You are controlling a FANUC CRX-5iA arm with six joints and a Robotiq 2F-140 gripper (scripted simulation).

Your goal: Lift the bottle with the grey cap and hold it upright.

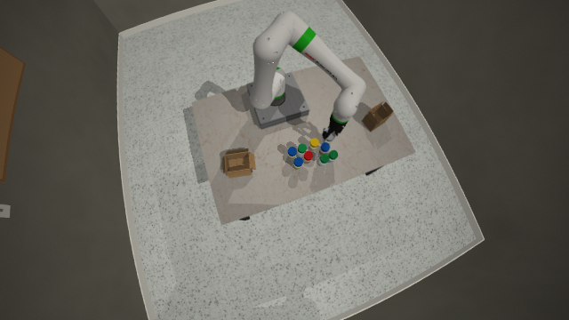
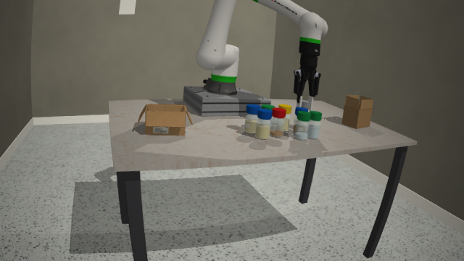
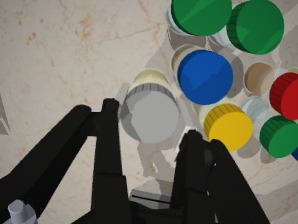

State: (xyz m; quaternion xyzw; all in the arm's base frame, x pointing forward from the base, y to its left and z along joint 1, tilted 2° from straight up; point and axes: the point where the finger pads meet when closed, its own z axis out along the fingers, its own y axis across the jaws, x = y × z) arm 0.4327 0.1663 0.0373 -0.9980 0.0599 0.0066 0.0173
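Now: the blue-capped bottle 40 mm ahead of my hand, 50 mm to the right of it and 70 mm below it. From my hand the other things lie so: yellow-capped bottle 10 mm behind, 100 mm to the right, 70 mm below; red-capped bottle 40 mm ahead, 170 mm to the right, 70 mm below; green-capped bottle 20 mm behind, 180 mm to the right, 70 mm below.
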